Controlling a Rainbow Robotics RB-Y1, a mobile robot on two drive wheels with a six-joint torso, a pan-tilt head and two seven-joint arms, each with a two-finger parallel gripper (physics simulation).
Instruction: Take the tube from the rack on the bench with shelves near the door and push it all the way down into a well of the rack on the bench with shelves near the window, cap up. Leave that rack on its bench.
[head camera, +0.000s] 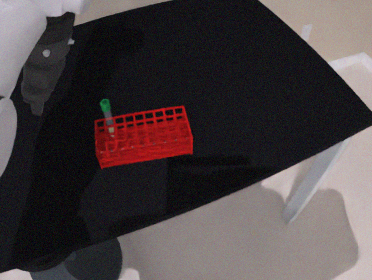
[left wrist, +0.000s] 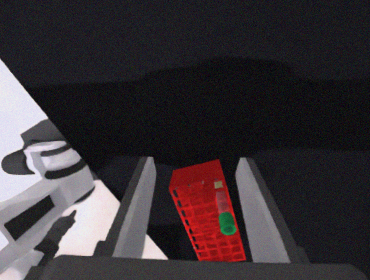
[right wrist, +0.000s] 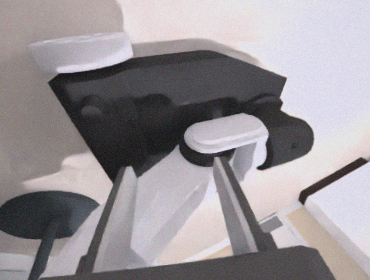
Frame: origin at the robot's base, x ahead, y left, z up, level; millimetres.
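Where they show: left gripper, fingertip midpoint: (head camera: 43, 100) (left wrist: 195, 165); right gripper, fingertip midpoint: (left wrist: 68, 212) (right wrist: 174, 169).
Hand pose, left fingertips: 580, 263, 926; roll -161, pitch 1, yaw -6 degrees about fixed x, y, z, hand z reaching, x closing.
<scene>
Each offset is from my left fingertips to the top centre of the thing, as dx, dy, dz. "spot": to the spot under its first point. Level surfaces: height alone.
A red tube rack @(+10, -188, -106) (head camera: 147, 155) (left wrist: 197, 175) stands on the black bench top @(dz -163) (head camera: 240, 75) (left wrist: 190, 110). A clear tube with a green cap @(+29, -118, -44) (head camera: 105, 105) (left wrist: 227, 223) stands cap up in a well near the rack's left end in the head view, its cap above the rack. My left gripper (left wrist: 195, 165) is open and empty, above the bench; in its wrist view the rack and tube show between the finger lines, further off, the tube nearer the right finger. My right gripper (right wrist: 174, 169) is open and empty, away from the rack. The other rack does not show.
My left arm (head camera: 46, 60) hangs over the bench at the upper left of the head view. A dark round stool @(spot: -60, +95, -895) (head camera: 97, 257) (right wrist: 47, 215) stands beside the bench's lower edge. A pale bench leg @(spot: +102, -747, -536) (head camera: 314, 182) shows at right. My dark base (right wrist: 200, 75) shows in the right wrist view.
</scene>
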